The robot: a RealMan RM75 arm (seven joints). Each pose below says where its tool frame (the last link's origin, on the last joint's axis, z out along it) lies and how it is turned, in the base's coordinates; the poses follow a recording.
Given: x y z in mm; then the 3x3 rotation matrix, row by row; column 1 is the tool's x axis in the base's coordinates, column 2 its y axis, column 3 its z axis. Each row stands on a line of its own.
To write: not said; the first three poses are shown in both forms.
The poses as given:
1:
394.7 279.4 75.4
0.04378 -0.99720 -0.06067
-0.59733 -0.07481 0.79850
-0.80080 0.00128 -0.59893
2:
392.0 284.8 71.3
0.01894 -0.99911 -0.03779
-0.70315 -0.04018 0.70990
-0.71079 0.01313 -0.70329
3:
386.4 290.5 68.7
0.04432 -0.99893 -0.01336
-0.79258 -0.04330 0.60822
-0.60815 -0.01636 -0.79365
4:
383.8 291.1 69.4
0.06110 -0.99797 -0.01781
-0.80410 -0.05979 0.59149
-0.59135 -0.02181 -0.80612
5:
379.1 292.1 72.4
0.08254 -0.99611 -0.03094
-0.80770 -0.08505 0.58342
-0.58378 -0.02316 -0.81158
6:
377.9 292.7 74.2
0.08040 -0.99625 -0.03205
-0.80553 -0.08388 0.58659
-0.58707 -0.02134 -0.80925
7:
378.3 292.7 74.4
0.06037 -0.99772 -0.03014
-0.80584 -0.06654 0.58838
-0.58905 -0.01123 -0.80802
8:
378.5 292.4 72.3
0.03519 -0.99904 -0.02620
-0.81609 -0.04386 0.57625
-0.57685 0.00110 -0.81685
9:
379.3 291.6 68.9
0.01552 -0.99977 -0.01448
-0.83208 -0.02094 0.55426
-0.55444 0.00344 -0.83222
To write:
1: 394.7 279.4 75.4 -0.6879 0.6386 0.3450 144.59
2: 392.0 284.8 71.3 -0.6879 0.6644 0.2922 149.57
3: 386.4 290.5 68.7 -0.7043 0.6707 0.2327 153.68
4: 383.8 291.1 69.4 -0.7117 0.6655 0.2250 154.48
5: 379.1 292.1 72.4 -0.7204 0.6565 0.2237 155.10
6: 377.9 292.7 74.2 -0.7195 0.6568 0.2257 155.01
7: 378.3 292.7 74.4 -0.7122 0.6639 0.2279 155.11
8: 378.5 292.4 72.3 -0.7040 0.6740 0.2239 155.89
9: 379.3 291.6 68.9 -0.6978 0.6841 0.2124 156.75
